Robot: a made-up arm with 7 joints.
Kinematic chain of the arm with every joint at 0, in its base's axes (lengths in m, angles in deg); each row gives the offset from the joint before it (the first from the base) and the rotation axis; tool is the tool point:
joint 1: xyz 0 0 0 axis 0 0.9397 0.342
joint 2: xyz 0 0 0 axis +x
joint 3: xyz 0 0 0 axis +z
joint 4: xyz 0.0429 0 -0.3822 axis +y
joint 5: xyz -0.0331 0 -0.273 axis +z
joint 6: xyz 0 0 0 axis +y
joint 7: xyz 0 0 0 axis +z
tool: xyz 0 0 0
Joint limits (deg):
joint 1: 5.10..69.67
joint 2: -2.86..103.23
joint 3: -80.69..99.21
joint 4: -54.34..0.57
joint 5: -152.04..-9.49
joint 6: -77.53..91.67
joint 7: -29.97..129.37
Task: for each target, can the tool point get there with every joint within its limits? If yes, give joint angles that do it. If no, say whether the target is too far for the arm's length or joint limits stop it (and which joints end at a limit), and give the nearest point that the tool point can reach.
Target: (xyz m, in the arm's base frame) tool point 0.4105 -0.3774 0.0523
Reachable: no: joint limits stop it (at a limit: joint 1, joint 2, joint 4) | nearest point 0.1322 -0.1971 -0.5717 | short by 0.707 m
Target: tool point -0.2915 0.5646 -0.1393
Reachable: yes | joints 60.98 76.63 -28.95 -32.63 -107.84 -0.67 47.51
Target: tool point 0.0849 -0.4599 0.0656
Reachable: no: joint limits stop it (at a limit: joint 1, joint 2, joint 3, joint 4) | nearest point -0.3890 -0.3534 -0.3270 | short by 0.625 m
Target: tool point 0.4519 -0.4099 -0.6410
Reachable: no: too far | nearest point 0.1495 -0.1765 -0.5741 | short by 0.388 m
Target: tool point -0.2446 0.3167 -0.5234
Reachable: yes | joints 25.60 28.09 34.21 -7.73 -64.42 -35.72 112.60
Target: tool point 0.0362 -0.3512 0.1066
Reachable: no: joint limits stop it (at a limit: joint 1, joint 2, joint 3, joint 4) | nearest point -0.3890 -0.3534 -0.3270 | short by 0.607 m
